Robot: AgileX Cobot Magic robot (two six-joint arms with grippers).
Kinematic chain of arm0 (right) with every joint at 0, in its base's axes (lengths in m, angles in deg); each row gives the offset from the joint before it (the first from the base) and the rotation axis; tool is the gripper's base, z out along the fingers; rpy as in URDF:
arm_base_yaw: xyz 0 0 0.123 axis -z
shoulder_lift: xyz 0 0 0 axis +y
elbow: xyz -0.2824 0 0.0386 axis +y
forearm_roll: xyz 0.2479 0 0.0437 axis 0.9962 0 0.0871
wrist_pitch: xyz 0 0 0 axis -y
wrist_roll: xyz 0.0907 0 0.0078 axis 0.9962 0 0.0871
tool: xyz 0 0 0 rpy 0 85 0
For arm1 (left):
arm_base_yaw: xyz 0 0 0.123 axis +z
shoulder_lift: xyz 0 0 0 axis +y
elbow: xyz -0.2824 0 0.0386 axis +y
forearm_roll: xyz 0.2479 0 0.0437 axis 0.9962 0 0.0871
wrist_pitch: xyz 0 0 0 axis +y
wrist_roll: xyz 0.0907 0 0.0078 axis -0.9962 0 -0.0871
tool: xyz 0 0 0 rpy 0 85 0
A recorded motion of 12 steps. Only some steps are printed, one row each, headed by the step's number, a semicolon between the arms.
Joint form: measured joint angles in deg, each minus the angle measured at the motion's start. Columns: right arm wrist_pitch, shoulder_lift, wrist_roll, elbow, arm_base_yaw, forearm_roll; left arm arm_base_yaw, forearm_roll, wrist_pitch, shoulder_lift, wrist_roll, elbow.
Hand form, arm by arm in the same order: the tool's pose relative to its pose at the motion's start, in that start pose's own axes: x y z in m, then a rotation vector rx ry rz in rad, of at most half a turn. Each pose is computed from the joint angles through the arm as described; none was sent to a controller.
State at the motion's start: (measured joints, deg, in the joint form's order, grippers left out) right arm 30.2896 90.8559 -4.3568 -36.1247 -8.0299 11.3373; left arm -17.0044 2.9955 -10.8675 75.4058 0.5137 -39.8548
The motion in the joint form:
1: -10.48 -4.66 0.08 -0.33 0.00 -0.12; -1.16 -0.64 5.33 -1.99 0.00 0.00
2: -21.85 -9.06 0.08 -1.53 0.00 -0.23; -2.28 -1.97 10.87 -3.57 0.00 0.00
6: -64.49 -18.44 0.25 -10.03 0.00 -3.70; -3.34 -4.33 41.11 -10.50 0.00 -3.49
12: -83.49 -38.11 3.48 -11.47 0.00 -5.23; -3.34 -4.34 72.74 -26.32 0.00 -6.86
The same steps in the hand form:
1: -0.0062 0.0022 -0.0146 -0.0236 0.0960 0.0067; 0.0010 -0.0051 -0.0082 0.0151 0.0576 -0.0034
2: -0.0139 0.0049 -0.0296 -0.0502 0.1968 0.0095; 0.0040 -0.0099 -0.0154 0.0300 0.1265 -0.0182
6: -0.0363 0.0114 -0.0806 -0.1268 0.6267 -0.0622; 0.0072 -0.0141 -0.0559 0.0542 0.4728 -0.0430
12: -0.0671 0.0057 -0.1762 -0.1371 0.5928 -0.0493; -0.0008 -0.0106 -0.1478 0.0640 0.6898 -0.0326

